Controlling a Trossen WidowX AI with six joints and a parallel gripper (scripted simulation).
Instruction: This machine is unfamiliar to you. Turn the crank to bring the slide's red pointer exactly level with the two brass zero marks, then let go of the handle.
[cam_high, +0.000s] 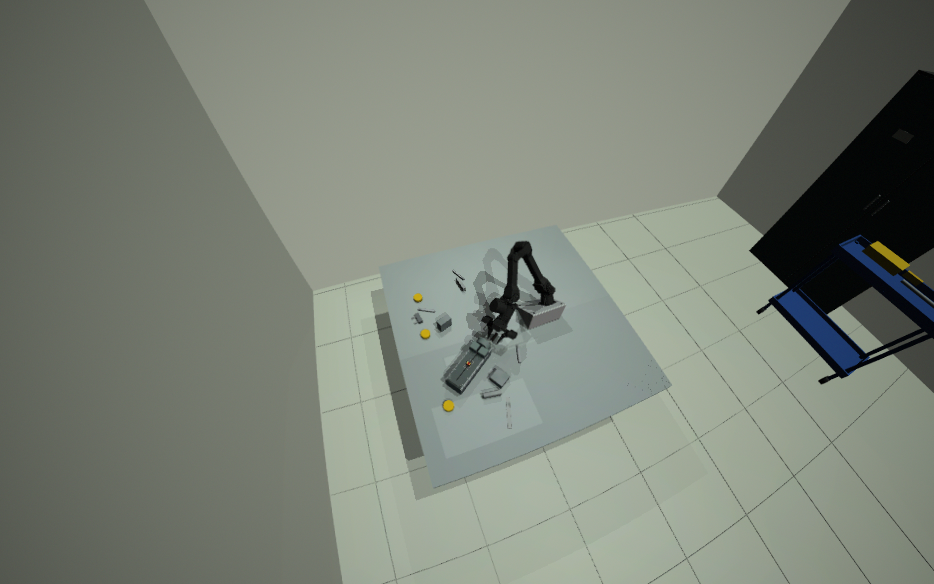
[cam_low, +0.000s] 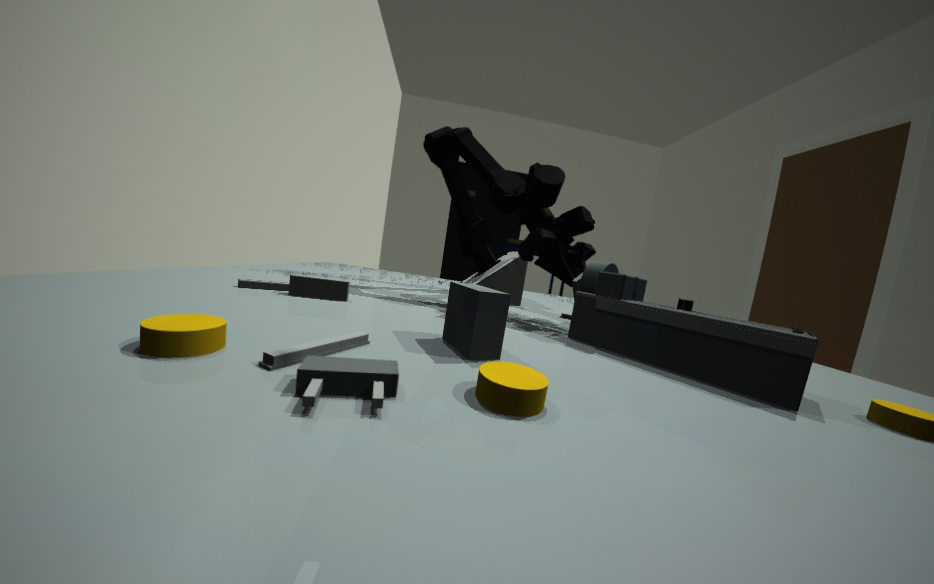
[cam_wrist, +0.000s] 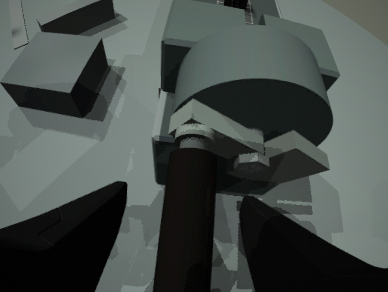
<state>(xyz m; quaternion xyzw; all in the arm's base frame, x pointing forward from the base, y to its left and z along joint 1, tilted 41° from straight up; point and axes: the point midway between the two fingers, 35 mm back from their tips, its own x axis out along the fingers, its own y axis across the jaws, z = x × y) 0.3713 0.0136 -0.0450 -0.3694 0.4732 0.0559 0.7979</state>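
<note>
The dark crank handle is 20 mm above my gripper tip, 10 mm to the right of it and 10 mm behind it. Round my gripper tip: bracket (350 mm to the right, 270 mm ahead, 70 mm below); red pointer (160 mm ahead, 50 mm to the left).
</note>
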